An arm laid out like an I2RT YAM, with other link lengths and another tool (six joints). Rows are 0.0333 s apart.
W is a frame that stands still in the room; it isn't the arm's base.
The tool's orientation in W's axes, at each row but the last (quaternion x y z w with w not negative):
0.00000 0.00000 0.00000 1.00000
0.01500 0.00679 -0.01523 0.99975
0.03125 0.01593 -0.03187 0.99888
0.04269 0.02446 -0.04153 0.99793
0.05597 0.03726 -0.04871 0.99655
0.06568 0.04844 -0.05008 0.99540
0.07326 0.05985 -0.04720 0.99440
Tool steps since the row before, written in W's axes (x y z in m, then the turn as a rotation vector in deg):
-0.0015 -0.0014 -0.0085 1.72 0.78 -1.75
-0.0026 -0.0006 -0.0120 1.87 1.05 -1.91
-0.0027 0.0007 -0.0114 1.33 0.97 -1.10
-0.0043 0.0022 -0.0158 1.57 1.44 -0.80
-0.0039 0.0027 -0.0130 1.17 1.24 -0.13
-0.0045 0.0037 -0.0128 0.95 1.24 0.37
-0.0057 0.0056 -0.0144 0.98 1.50 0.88
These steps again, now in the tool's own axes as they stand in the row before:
-0.0015 -0.0014 -0.0085 1.72 0.78 -1.75
-0.0024 -0.0010 -0.0120 1.86 1.05 -1.92
-0.0024 -0.0002 -0.0115 1.30 0.98 -1.12
-0.0036 0.0005 -0.0161 1.49 1.50 -0.85
-0.0031 0.0009 -0.0135 1.06 1.33 -0.19
-0.0035 0.0016 -0.0135 0.79 1.37 0.28
-0.0043 0.0029 -0.0156 0.73 1.70 0.75

